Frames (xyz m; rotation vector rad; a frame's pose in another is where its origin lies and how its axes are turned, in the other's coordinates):
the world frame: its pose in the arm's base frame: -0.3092 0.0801 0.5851 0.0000 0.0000 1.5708
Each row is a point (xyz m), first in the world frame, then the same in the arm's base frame.
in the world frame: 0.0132 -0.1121 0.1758
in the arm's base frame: -0.1971 0.0933 0.7609
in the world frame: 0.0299 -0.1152 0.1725
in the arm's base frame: -0.1940 0.1100 0.7576
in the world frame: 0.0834 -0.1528 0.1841
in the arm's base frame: -0.1564 0.1635 0.7692
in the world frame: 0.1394 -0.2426 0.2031
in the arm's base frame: -0.0666 0.2195 0.7882
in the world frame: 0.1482 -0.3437 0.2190
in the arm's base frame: 0.0345 0.2283 0.8041
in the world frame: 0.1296 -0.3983 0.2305
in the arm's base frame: 0.0891 0.2097 0.8156
